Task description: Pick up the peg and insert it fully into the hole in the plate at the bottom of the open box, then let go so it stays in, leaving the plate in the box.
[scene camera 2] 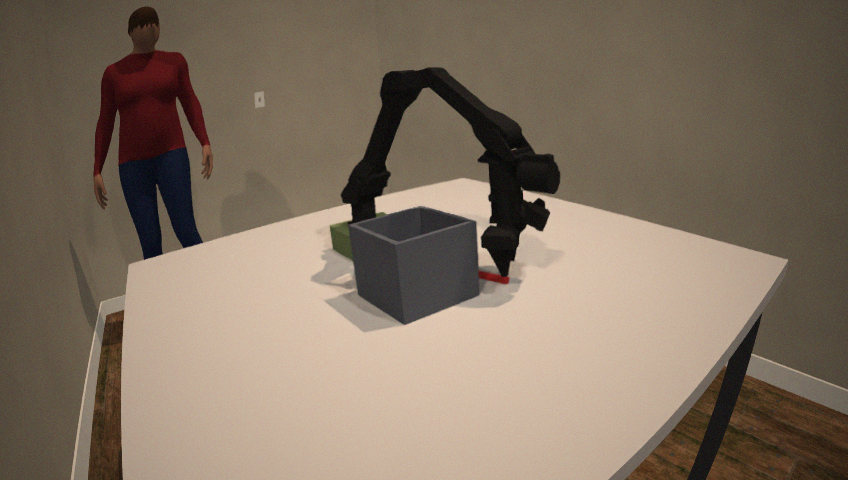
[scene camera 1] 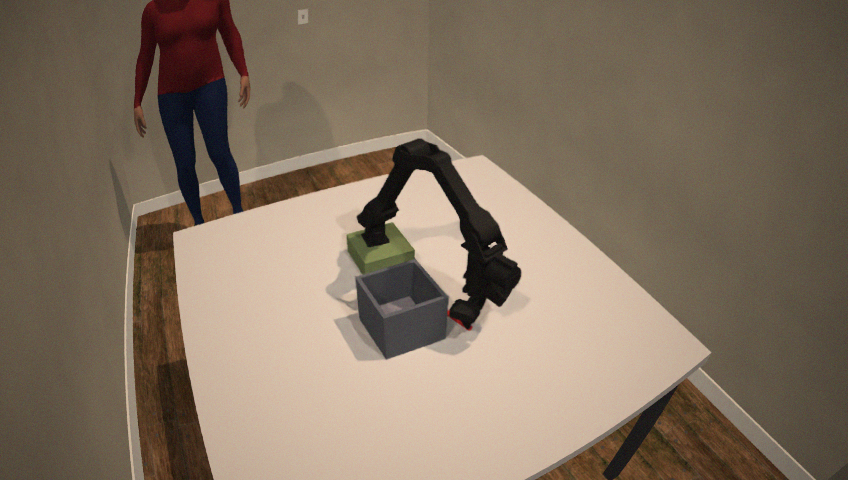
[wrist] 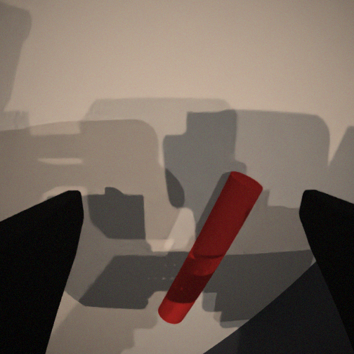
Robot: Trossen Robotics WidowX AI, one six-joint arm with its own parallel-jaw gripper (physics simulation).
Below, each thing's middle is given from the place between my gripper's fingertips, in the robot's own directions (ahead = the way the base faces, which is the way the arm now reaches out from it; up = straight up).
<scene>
Now: hand 3 cm to the left of the red peg (wrist: 239,193), 2 cm past it and 2 cm above it. From my hand the other things lie so: dark grey box (scene camera 2: 410,264) 17 cm to the right, 6 cm behind, 5 cm above.
</scene>
